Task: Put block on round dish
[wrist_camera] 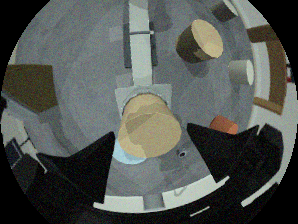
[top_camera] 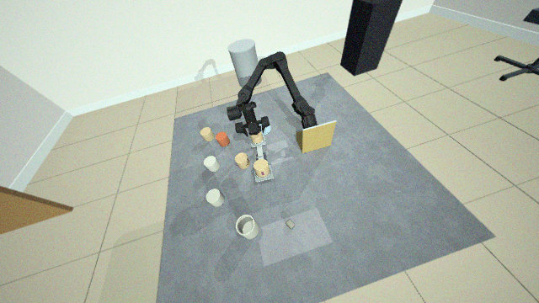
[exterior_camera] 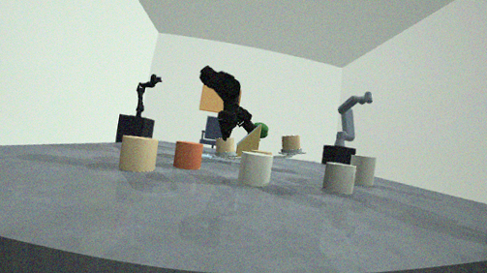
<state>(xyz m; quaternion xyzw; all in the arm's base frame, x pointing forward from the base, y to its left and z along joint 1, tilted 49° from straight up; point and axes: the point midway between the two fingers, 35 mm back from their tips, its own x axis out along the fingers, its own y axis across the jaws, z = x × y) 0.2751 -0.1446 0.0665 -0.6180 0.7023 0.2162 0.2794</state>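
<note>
My gripper tip is now 40 mm above the teal block. Also, from my gripper tip: orange cup 220 mm ahead, 110 mm to the right, 40 mm below; then pale blue round dish 60 mm behind, 100 mm to the right, 80 mm below; then grey piece 10 mm behind, 520 mm to the left, 70 mm below.
</note>
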